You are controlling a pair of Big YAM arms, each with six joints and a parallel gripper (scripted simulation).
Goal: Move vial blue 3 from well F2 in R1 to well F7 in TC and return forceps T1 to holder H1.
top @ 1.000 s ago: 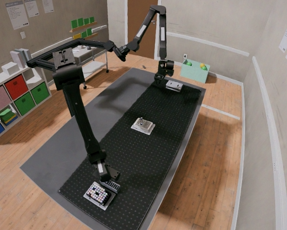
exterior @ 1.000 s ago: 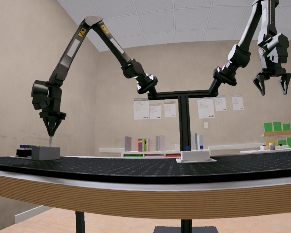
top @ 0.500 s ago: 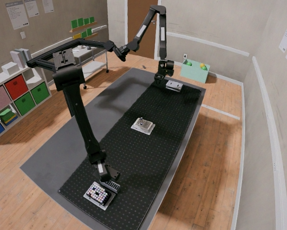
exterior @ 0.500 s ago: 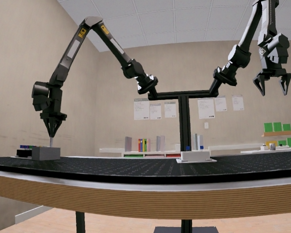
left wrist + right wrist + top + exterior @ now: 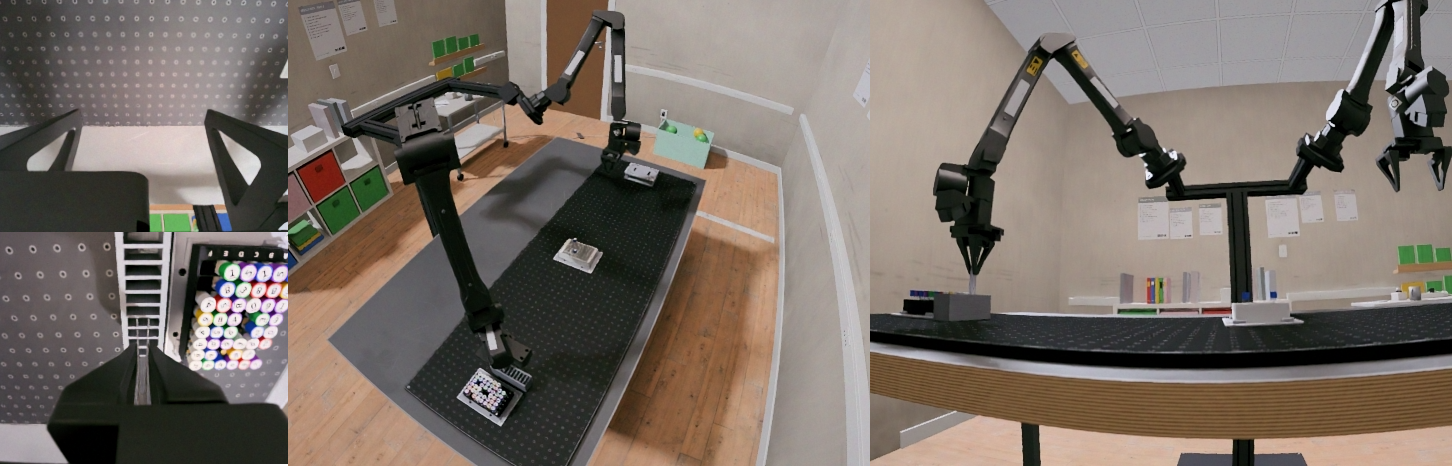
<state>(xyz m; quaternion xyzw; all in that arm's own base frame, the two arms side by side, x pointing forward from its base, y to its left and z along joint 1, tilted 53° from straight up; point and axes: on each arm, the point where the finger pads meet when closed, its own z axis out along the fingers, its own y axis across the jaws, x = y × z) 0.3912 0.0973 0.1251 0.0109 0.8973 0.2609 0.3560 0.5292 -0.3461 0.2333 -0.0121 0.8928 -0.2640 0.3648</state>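
Now: right hand 2 cm short of the grey holder H1 and 8 cm above it.
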